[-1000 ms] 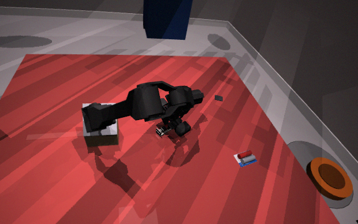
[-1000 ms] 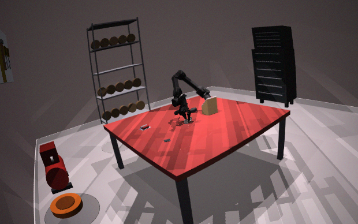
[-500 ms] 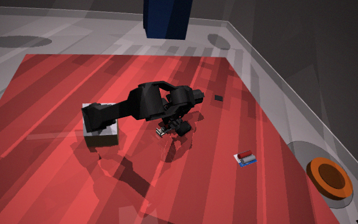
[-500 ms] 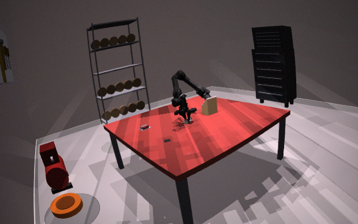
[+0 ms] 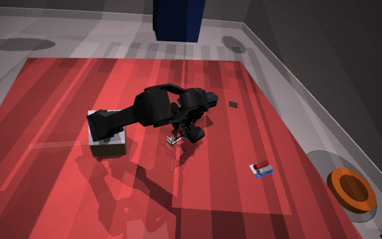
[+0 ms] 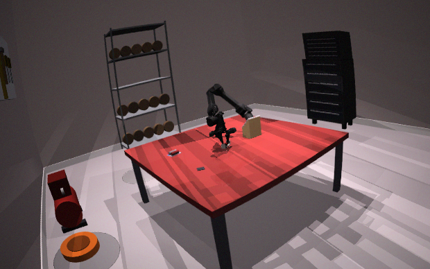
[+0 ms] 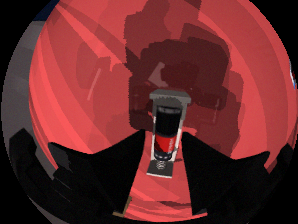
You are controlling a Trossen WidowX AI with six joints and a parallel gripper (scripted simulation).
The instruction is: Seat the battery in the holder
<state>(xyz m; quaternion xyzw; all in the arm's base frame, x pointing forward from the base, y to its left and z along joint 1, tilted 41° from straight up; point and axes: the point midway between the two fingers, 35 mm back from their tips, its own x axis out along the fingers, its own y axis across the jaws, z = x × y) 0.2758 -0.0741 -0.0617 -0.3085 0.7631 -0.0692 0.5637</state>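
The battery is 1 cm below my gripper tip. Also, from my gripper tip: dark plate: 35 cm ahead, 15 cm to the left, 2 cm below.
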